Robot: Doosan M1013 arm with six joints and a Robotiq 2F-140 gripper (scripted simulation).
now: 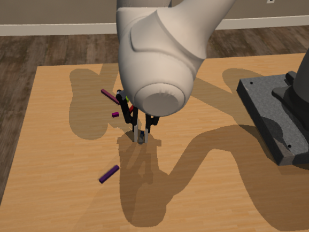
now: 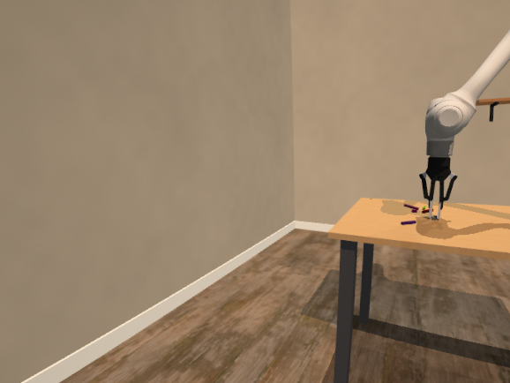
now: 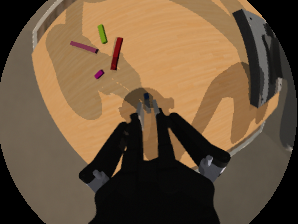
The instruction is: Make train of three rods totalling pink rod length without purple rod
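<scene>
My hand is 40 mm above the grey rod. Round my hand: magenta rod 50 mm ahead, 120 mm to the right, 40 mm below; blue rod 10 mm behind, 20 mm to the right, 40 mm below; red rod 10 mm behind, 130 mm to the right, 40 mm below.
</scene>
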